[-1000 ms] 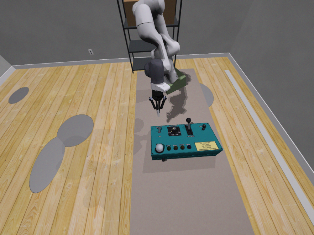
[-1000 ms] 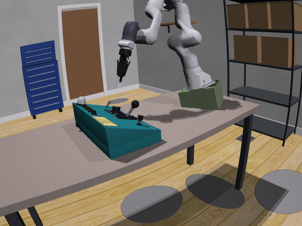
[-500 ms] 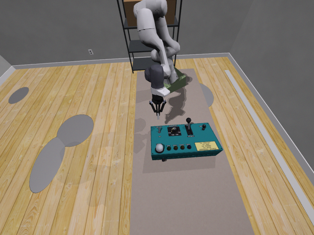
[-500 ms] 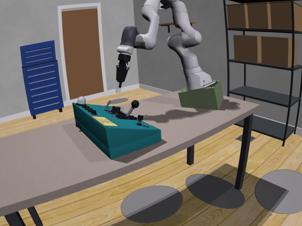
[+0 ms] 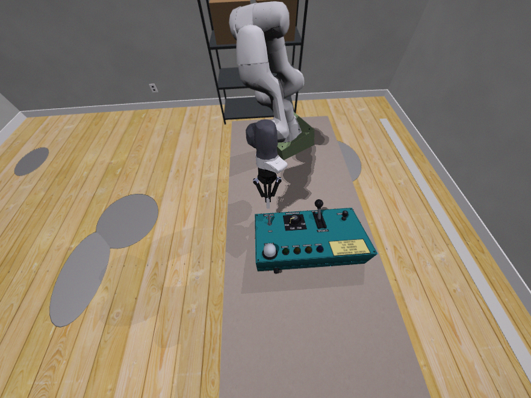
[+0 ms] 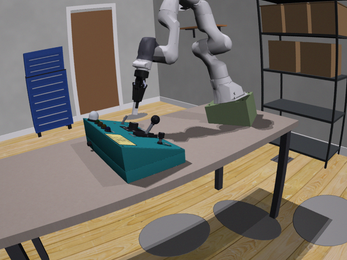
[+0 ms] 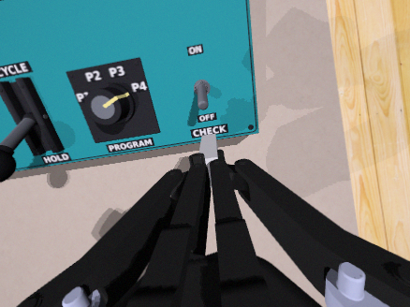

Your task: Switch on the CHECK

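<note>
The check toggle lies 70 mm ahead of my hand and 50 mm below it. Also, from my hand: program dial 110 mm to the left, 80 mm ahead, 50 mm below; cycle lever 240 mm to the left, 40 mm ahead, 30 mm below; teal console 190 mm to the left, 100 mm ahead, 70 mm below.
</note>
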